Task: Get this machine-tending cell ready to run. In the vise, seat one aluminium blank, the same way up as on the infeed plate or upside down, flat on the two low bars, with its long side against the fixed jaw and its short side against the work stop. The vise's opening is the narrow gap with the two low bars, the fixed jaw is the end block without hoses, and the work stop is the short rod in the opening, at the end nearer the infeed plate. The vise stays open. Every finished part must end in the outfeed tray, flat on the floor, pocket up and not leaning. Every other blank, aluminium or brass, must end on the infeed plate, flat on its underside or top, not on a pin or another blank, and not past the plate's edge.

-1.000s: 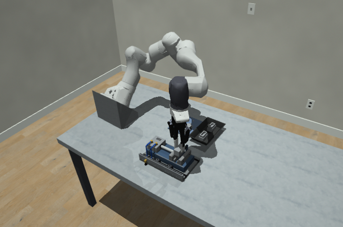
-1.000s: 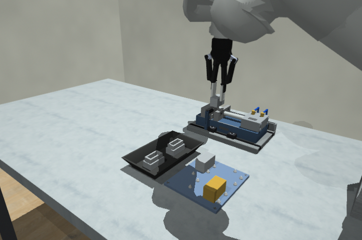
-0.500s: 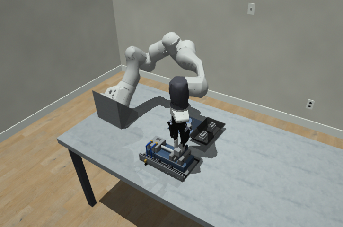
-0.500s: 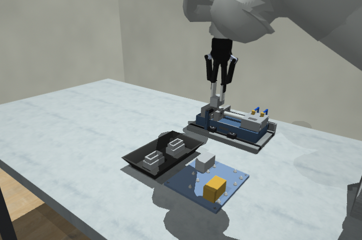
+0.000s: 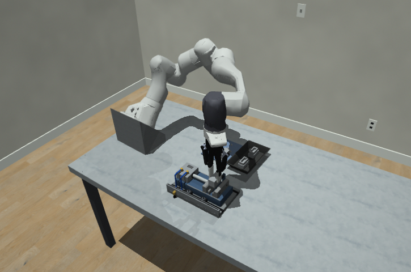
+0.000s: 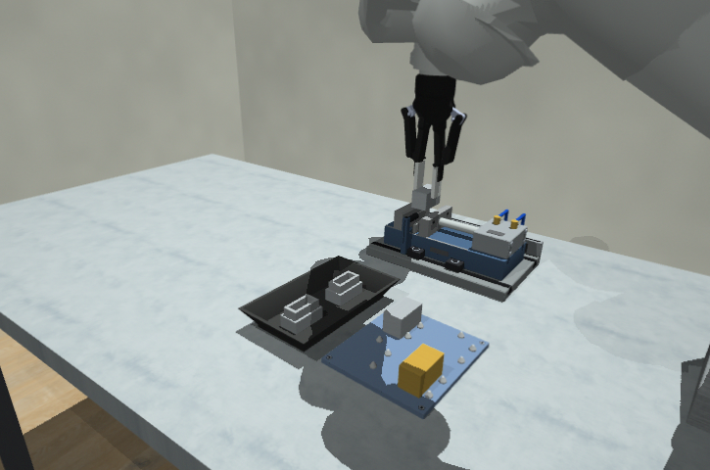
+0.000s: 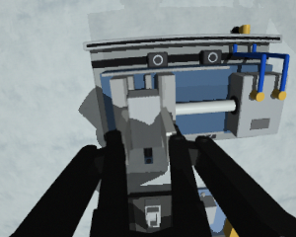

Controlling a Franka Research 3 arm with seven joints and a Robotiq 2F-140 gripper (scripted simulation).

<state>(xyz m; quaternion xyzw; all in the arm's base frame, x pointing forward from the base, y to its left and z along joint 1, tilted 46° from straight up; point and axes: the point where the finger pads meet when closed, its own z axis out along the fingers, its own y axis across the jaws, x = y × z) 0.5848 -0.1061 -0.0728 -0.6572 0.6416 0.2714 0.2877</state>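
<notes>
My gripper is now 8 cm above the fixed jaw, 3 cm short of it and 1 cm to the right of it. Also, from my hand: brass blank: 37 cm to the left, 22 cm behind, 13 cm below.
</notes>
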